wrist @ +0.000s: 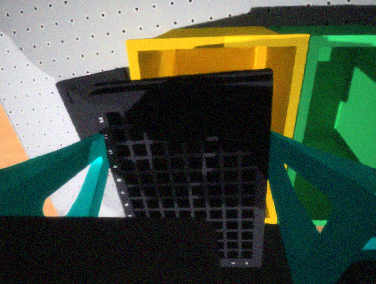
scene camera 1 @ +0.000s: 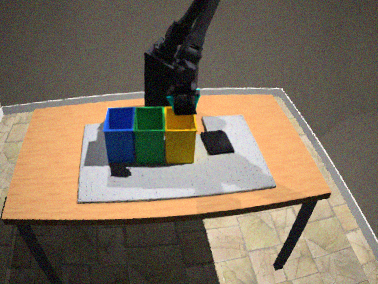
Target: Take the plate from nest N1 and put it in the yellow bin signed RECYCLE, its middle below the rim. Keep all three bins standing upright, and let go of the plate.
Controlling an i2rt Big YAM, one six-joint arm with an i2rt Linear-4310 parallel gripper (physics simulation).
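Frame: origin at the arm's base, x ahead, y left, z up, level; metres.
Where they show: gripper, between the fingertips: (wrist: pixel 187 141) (scene camera 1: pixel 184 109); arm's base, origin of its link: (scene camera 1: pixel 164 53).
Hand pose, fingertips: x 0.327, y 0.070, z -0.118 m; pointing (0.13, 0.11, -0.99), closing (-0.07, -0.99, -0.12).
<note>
Things, the pixels of their centre, and the offset from my fingertips. Level surfaces: height alone.
- black plate with a grid pattern, middle of its body: (wrist: pixel 191 189) (scene camera 1: pixel 183 104) dx -0.029, dy -0.001, dz +0.005 m
- yellow bin, middle of its body: (wrist: pixel 215 109) (scene camera 1: pixel 179 135) dx -0.045, dy -0.012, dz -0.161 m
- dark square nest, middle of its body: (wrist: pixel 106 122) (scene camera 1: pixel 217 141) dx -0.095, dy +0.173, dz -0.244 m
- green bin, middle of its body: (wrist: pixel 328 110) (scene camera 1: pixel 149 135) dx -0.049, dy -0.143, dz -0.161 m
- blue bin, middle of its body: (scene camera 1: pixel 120 135) dx -0.056, dy -0.274, dz -0.161 m
- grey perforated board, height of its surface: dz -0.251 m
- wooden table, height of its surface: dz -0.264 m
A black plate with a grid pattern (scene camera 1: pixel 185 106) (wrist: pixel 190 175) is held between the teal fingers of my gripper (scene camera 1: pixel 184 99) (wrist: pixel 187 141), which is shut on its side edges. The plate is over the back part of the mouth of the yellow bin (scene camera 1: pixel 180 146) (wrist: pixel 215 43); in the wrist view it covers much of the opening. How far it is above the rim is hard to tell. The yellow bin stands upright; its RECYCLE sign is not readable. A dark square nest (scene camera 1: pixel 217 142) (wrist: pixel 77 102) lies on the board beside the yellow bin; its label is not readable.
The green bin (scene camera 1: pixel 150 146) (wrist: pixel 327 39) stands upright against the yellow bin, and the blue bin (scene camera 1: pixel 120 146) stands upright beyond it. All are on the grey perforated board (scene camera 1: pixel 235 175) (wrist: pixel 50 30) on the wooden table (scene camera 1: pixel 50 150). A small dark patch lies before the blue bin.
</note>
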